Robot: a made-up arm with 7 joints.
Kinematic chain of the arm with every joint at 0, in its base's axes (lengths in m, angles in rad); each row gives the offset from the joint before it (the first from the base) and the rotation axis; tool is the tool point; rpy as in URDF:
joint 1: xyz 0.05 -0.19 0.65 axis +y
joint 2: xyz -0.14 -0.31 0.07 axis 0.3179 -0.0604 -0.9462
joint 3: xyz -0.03 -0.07 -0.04 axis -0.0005 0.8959 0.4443
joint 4: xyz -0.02 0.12 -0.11 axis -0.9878 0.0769 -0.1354
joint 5: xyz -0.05 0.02 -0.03 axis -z
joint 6: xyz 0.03 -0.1 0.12 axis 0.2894 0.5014 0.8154
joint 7: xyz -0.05 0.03 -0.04 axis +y
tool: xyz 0.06 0 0.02 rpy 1.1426 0.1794 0.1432
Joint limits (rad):
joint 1: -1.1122..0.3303
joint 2: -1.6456..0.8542
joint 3: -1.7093..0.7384
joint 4: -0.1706..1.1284
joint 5: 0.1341..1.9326
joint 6: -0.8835..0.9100
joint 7: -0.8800..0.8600
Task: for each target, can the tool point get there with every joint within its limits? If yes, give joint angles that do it. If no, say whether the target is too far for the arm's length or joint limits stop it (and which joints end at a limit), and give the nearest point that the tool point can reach.
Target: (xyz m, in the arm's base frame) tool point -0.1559 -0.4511 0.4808
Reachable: yes | joints -0.3747 -0.8698 -0.9163 0.6563 1.7016 -0.3347 -0.5945
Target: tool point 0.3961 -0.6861 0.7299
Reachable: no: joint limits stop it (at a limit: joint 2, joint 3, joint 4, joint 5, joint 6, joint 7) | nearest point 0.1790 -0.5290 0.6798 | short by 0.273 m
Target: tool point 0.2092 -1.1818 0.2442
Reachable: no: too far | nearest point -0.0024 -0.7383 0.4351 | short by 0.527 m
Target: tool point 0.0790 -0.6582 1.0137
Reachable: no: joint limits stop it (at a limit: joint 1, joint 2, joint 3, joint 4, joint 6, joint 7) | nearest point -0.0100 -0.6287 0.8990 | short by 0.148 m
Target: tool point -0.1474 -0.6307 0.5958
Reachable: yes | joints -0.3650 -1.3649 -0.3601 0.1658 0.8781 0.6916 -0.3318
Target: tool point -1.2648 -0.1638 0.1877
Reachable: no: too far | nearest point -0.3692 -0.4175 0.5026 | short by 0.983 m
